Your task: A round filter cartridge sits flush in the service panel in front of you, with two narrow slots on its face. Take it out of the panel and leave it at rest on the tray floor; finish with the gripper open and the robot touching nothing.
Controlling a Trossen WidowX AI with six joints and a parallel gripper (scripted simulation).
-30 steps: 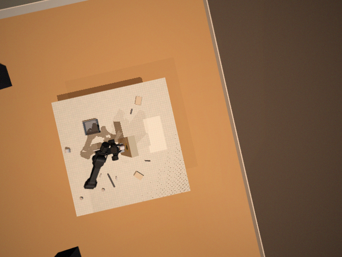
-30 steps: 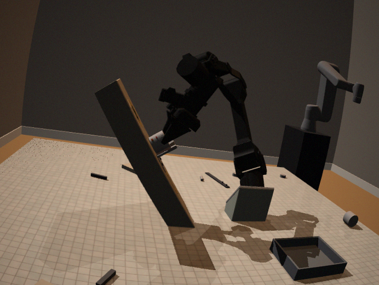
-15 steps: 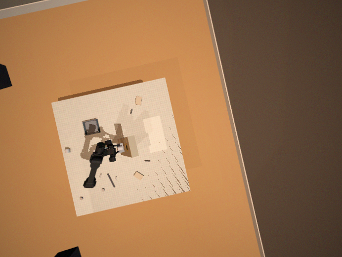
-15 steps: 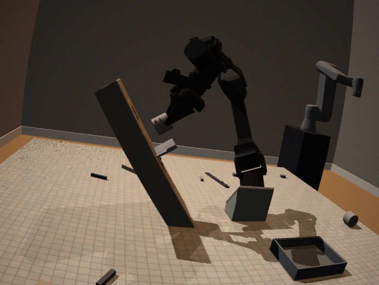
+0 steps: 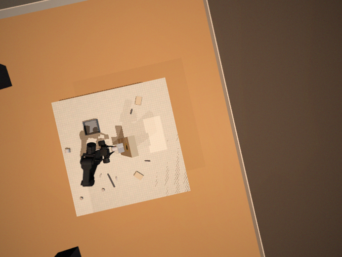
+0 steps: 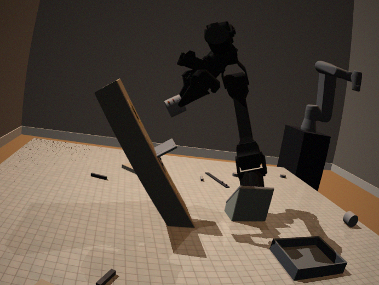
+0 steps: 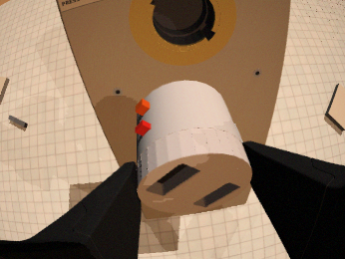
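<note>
The dark square tray is 300 mm behind my gripper tip, 290 mm to the left of it and 280 mm below it. The rest, counted from my gripper tip: service panel: 70 mm ahead, 20 mm to the right, 120 mm below; round filter cartridge: right at my gripper tip; dark bracket: 10 mm ahead, 20 mm to the right, 130 mm below.
</note>
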